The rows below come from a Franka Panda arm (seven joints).
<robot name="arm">
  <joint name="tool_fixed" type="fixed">
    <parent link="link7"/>
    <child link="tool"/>
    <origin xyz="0 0 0.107" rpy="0 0 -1.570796"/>
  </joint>
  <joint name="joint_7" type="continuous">
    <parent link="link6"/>
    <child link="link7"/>
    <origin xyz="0.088 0 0" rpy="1.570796 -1.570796 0"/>
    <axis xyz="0 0 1"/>
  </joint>
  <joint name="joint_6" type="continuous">
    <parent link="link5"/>
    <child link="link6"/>
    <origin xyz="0 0 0" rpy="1.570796 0 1.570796"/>
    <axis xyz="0 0 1"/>
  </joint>
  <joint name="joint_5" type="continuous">
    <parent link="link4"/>
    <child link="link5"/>
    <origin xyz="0.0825 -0.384 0" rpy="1.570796 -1.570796 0"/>
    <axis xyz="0 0 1"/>
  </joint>
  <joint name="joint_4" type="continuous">
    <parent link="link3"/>
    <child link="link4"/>
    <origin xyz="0.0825 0 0" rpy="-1.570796 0 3.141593"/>
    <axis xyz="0 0 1"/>
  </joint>
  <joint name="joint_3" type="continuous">
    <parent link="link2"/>
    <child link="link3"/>
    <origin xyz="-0.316 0 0" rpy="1.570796 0 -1.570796"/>
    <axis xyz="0 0 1"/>
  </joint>
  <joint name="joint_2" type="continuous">
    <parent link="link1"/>
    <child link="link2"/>
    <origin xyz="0 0 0" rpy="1.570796 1.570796 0"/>
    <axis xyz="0 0 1"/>
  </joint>
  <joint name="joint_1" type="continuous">
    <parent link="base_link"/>
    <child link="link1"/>
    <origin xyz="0 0 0.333" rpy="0 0 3.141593"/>
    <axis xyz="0 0 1"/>
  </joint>
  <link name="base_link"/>
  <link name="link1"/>
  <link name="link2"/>
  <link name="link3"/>
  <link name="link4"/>
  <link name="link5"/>
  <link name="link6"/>
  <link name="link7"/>
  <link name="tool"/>
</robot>
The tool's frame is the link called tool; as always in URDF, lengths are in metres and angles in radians. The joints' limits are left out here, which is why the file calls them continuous.
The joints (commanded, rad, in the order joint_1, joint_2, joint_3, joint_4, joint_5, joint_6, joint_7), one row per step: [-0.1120, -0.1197, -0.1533, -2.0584, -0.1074, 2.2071, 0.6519]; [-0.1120, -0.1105, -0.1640, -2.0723, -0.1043, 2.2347, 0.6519]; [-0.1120, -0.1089, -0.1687, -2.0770, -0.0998, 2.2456, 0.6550]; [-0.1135, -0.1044, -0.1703, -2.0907, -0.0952, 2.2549, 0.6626]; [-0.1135, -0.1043, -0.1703, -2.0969, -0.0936, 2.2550, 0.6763]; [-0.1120, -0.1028, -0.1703, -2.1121, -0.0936, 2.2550, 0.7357]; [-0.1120, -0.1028, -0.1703, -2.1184, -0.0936, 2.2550, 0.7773]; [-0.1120, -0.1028, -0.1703, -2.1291, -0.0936, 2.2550, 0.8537]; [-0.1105, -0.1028, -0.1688, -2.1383, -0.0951, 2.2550, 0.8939]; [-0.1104, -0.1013, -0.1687, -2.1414, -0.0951, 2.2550, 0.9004]
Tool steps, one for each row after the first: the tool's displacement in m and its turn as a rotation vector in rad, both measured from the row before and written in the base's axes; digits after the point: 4 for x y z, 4 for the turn. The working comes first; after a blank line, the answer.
Tool pose at each row, in the base's axes (x y z in m, rotation vector in rad; the steps are taken from these numbers as rounded here): [0.5249, -0.1492, 0.5150, 2.8032, -1.2964, 0.4303]; [0.5252, -0.1547, 0.5060, 2.7988, -1.3113, 0.4361]; [0.5250, -0.1570, 0.5040, 2.7964, -1.3263, 0.4424]; [0.5240, -0.1580, 0.4958, 2.7930, -1.3450, 0.4282]; [0.5231, -0.1576, 0.4926, 2.7864, -1.3664, 0.4187]; [0.5212, -0.1561, 0.4843, 2.7532, -1.4491, 0.3943]; [0.5201, -0.1557, 0.4812, 2.7271, -1.5081, 0.3853]; [0.5183, -0.1551, 0.4759, -2.6666, 1.6097, -0.3686]; [0.5172, -0.1530, 0.4714, -2.6375, 1.6576, -0.3552]; [0.5169, -0.1528, 0.4691, -2.6338, 1.6664, -0.3485]

[0.0003, -0.0055, -0.0090, 0.0025, -0.0051, -0.0093]; [-0.0002, -0.0023, -0.0020, 0.0041, -0.0060, -0.0085]; [-0.0010, -0.0010, -0.0082, 0.0082, 0.0065, -0.0113]; [-0.0009, 0.0004, -0.0032, 0.0063, 0.0039, -0.0138]; [-0.0019, 0.0015, -0.0083, 0.0179, 0.0087, -0.0556]; [-0.0011, 0.0004, -0.0031, 0.0107, 0.0010, -0.0402]; [-0.0018, 0.0006, -0.0053, 0.0188, 0.0013, -0.0740]; [-0.0011, 0.0021, -0.0045, 0.0090, 0.0045, -0.0353]; [-0.0003, 0.0002, -0.0023, 0.0022, 0.0038, -0.0060]
